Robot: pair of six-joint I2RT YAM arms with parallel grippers.
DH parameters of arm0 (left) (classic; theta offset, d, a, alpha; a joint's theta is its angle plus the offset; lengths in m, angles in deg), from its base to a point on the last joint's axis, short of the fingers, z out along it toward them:
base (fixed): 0 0 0 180
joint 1: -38.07 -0.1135 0.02 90
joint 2: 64.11 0 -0.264 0
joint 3: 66.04 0 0.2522 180
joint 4: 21.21 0 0.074 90
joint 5: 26.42 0 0 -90
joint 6: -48.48 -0.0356 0 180
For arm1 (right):
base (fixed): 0 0 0 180
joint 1: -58.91 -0.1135 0.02 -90
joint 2: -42.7 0 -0.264 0
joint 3: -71.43 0 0.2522 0
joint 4: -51.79 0 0.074 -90
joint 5: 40.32 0 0 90
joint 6: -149.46 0.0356 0 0
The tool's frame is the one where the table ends.
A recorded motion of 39 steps. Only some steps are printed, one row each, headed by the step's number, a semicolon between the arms.
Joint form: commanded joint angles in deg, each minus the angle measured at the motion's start. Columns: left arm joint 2, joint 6, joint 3, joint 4, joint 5, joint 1; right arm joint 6, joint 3, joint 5, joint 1, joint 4, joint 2.
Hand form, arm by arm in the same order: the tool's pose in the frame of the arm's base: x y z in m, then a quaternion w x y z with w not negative. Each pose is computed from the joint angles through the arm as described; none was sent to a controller.
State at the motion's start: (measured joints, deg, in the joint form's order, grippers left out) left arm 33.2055 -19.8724 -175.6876 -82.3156 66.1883 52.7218; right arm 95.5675 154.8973 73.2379 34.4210 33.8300 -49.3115
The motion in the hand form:
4: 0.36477 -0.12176 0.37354 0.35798 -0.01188 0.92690 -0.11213; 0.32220 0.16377 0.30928 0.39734 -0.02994 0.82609 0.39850
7: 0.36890 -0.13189 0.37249 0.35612 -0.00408 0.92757 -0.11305; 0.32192 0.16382 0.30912 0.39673 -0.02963 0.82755 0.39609
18: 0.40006 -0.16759 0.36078 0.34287 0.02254 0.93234 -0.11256; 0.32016 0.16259 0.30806 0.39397 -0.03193 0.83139 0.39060
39: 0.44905 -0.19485 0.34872 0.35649 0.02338 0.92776 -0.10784; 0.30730 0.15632 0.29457 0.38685 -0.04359 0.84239 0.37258
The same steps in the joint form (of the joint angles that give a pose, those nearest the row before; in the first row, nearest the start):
4: 3.38 -2.14 -9.39 -3.19 -3.95 3.93; -1.61 -1.22 -2.98 -0.47 0.83 3.83
7: 5.09 -2.00 -11.30 -3.58 -4.32 5.18; -1.74 -1.16 -3.21 -0.52 0.47 3.85
18: 15.57 -2.38 -22.97 -6.37 -4.87 8.26; -2.38 -1.39 -3.33 -0.47 -0.48 4.19
39: 31.95 -2.31 -45.51 -11.18 -6.38 9.08; -4.81 -5.80 -3.78 -0.47 -1.07 6.66

